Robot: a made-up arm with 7 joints. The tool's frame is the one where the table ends. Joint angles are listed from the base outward.
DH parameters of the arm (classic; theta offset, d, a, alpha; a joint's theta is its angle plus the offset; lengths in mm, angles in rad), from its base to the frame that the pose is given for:
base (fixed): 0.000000 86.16 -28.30 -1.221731
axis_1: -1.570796 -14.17 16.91 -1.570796
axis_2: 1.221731 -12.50 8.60 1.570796
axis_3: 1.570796 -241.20 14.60 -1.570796
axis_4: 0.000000 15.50 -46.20 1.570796
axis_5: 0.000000 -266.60 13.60 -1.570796
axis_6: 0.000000 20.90 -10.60 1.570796
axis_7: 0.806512 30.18 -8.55 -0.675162
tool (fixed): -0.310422 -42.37 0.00 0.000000
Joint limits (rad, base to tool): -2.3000..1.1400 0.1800..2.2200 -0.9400..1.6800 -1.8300..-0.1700 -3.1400..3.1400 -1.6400..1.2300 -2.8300..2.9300
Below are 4 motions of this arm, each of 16 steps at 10 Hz.
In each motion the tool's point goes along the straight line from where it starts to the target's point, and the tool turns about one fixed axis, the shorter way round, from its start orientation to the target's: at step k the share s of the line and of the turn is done. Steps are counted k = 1, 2, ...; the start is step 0. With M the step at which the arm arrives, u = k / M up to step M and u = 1 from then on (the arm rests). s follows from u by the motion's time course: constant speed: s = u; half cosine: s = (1 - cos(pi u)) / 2; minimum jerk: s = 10 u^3 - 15 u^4 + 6 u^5.
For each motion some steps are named. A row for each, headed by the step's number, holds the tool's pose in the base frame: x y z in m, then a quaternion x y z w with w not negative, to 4 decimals.
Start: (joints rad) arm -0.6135 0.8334 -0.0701 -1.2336 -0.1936 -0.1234 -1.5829
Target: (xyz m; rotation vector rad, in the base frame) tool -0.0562 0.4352 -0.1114 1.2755 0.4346 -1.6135
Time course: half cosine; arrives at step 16
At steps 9, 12, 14, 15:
9: 0.1107 0.3425 -0.0585 0.5413 -0.0053 -0.6954 0.4726
12: 0.0045 0.4015 -0.0921 0.5342 0.1126 -0.6796 0.4899
14: -0.0404 0.4264 -0.1064 0.5288 0.1621 -0.6700 0.4951
15: -0.0522 0.4330 -0.1101 0.5272 0.1751 -0.6672 0.4963

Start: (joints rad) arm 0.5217 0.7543 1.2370 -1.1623 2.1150 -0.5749 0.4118
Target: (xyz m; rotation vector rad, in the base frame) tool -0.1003 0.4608 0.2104 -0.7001 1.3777 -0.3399
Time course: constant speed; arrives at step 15
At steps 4, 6, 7, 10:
4: -0.1253 0.4242 0.0372 -0.0638 0.8018 -0.2417 0.5428
6: -0.1208 0.4309 0.0687 -0.1110 0.7758 -0.2276 0.5779
7: -0.1185 0.4342 0.0844 -0.1344 0.7616 -0.2201 0.5945
10: -0.1117 0.4442 0.1317 -0.2038 0.7139 -0.1964 0.6405

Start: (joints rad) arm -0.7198 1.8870 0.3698 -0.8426 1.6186 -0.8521 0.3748
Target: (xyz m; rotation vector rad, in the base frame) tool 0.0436 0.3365 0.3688 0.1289 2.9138 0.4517
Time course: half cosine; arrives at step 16
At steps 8, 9, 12, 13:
8: 0.0289 0.3479 0.3781 0.1031 0.9415 0.1933 0.2560
9: 0.0317 0.3457 0.3762 0.0917 0.9521 0.1858 0.2250
12: 0.0393 0.3398 0.3715 0.0612 0.9740 0.1649 0.1427
13: 0.0411 0.3384 0.3704 0.0537 0.9781 0.1596 0.1224

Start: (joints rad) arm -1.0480 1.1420 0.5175 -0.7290 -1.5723 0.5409 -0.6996
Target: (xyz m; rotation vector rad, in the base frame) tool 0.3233 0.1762 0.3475 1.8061 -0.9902 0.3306
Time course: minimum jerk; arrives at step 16
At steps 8, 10, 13, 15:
8: 0.2856 0.2712 0.2654 0.7347 -0.2648 0.0144 0.6244
10: 0.3025 0.2285 0.3023 0.7454 -0.3323 0.0699 0.5737
13: 0.3196 0.1855 0.3395 0.7484 -0.3967 0.1252 0.5166
15: 0.3231 0.1766 0.3471 0.7480 -0.4095 0.1364 0.5042

